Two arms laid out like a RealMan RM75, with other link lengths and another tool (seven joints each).
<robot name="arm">
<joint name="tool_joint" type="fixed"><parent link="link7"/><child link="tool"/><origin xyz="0.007 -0.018 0.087" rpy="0.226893 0 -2.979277"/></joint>
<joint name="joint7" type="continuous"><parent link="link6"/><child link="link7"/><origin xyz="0 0 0.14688"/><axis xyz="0 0 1"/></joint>
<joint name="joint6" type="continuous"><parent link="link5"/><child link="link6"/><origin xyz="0 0 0"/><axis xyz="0 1 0"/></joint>
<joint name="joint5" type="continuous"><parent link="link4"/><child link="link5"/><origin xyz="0 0 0.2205"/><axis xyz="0 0 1"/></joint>
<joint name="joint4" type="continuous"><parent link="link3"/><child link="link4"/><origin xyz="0 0 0"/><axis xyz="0 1 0"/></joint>
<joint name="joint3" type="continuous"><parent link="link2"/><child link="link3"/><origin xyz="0 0 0.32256"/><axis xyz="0 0 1"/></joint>
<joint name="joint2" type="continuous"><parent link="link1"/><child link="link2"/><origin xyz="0 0 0"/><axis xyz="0 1 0"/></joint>
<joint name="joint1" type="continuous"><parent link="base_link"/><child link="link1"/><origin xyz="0 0 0.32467"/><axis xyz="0 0 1"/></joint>
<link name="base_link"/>
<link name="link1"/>
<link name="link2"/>
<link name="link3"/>
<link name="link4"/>
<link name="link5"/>
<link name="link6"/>
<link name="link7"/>
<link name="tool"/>
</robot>
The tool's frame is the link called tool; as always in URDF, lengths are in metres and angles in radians. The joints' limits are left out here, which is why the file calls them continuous.
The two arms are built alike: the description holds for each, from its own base.
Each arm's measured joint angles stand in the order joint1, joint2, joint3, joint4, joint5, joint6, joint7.
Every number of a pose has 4 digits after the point.
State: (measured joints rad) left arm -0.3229 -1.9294 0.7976 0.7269 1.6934 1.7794 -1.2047; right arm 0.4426 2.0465 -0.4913 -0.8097 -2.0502 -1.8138 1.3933
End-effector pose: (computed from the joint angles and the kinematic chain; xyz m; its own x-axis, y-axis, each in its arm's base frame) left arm -0.3131 0.3599 0.0771 -0.8398 0.0364 -0.5417 -0.0530 0.9875 0.1485; right arm 0.3168 0.3783 0.0414 -0.6894 0.4346 0.5795 0.4569 0.8817 -0.1177
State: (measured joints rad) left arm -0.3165 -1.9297 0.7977 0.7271 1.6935 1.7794 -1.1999; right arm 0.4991 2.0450 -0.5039 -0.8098 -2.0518 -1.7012 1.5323
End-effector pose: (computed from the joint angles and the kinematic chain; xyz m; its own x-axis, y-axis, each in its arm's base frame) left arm -0.3152 0.3579 0.0771 -0.8408 0.0355 -0.5401 -0.0553 0.9870 0.1509; right arm 0.3118 0.4139 0.0424 -0.6347 0.5057 0.5843 0.5556 0.8242 -0.1099
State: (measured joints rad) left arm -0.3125 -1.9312 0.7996 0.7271 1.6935 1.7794 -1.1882; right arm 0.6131 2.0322 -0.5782 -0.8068 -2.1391 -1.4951 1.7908
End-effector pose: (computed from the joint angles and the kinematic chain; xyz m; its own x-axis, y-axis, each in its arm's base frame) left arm -0.3160 0.3562 0.0761 -0.8425 0.0423 -0.5370 -0.0491 0.9867 0.1548; right arm 0.3058 0.4701 0.0350 -0.5647 0.6377 0.5239 0.7117 0.6977 -0.0821
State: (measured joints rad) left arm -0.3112 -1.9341 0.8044 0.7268 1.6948 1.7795 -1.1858; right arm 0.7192 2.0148 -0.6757 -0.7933 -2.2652 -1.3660 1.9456
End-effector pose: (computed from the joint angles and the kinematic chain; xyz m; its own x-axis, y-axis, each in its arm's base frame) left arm -0.3157 0.3549 0.0736 -0.8425 0.0413 -0.5370 -0.0472 0.9876 0.1499; right arm 0.2953 0.5068 0.0255 -0.5882 0.6929 0.4170 0.7623 0.6472 0.0000
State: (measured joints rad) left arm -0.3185 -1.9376 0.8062 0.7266 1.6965 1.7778 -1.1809; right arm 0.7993 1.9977 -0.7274 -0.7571 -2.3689 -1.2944 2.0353
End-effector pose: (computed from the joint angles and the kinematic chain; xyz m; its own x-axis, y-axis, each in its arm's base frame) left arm -0.3126 0.3568 0.0715 -0.8425 0.0497 -0.5363 -0.0369 0.9881 0.1496; right arm 0.2889 0.5292 0.0218 -0.6068 0.7186 0.3397 0.7786 0.6233 0.0723
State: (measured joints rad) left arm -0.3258 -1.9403 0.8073 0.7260 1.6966 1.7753 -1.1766; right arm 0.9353 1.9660 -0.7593 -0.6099 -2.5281 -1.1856 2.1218
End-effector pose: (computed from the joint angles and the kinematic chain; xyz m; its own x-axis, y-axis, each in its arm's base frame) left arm -0.3096 0.3592 0.0702 -0.8421 0.0582 -0.5361 -0.0280 0.9881 0.1512; right arm 0.2831 0.5564 0.0121 -0.6181 0.7524 0.2278 0.7861 0.5946 0.1689
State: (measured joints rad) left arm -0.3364 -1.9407 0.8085 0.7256 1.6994 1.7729 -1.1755; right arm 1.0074 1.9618 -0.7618 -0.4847 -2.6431 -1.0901 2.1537
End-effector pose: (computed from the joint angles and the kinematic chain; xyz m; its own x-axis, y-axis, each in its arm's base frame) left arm -0.3064 0.3624 0.0693 -0.8433 0.0658 -0.5334 -0.0179 0.9885 0.1502; right arm 0.2901 0.5636 -0.0022 -0.6185 0.7712 0.1507 0.7799 0.5790 0.2375
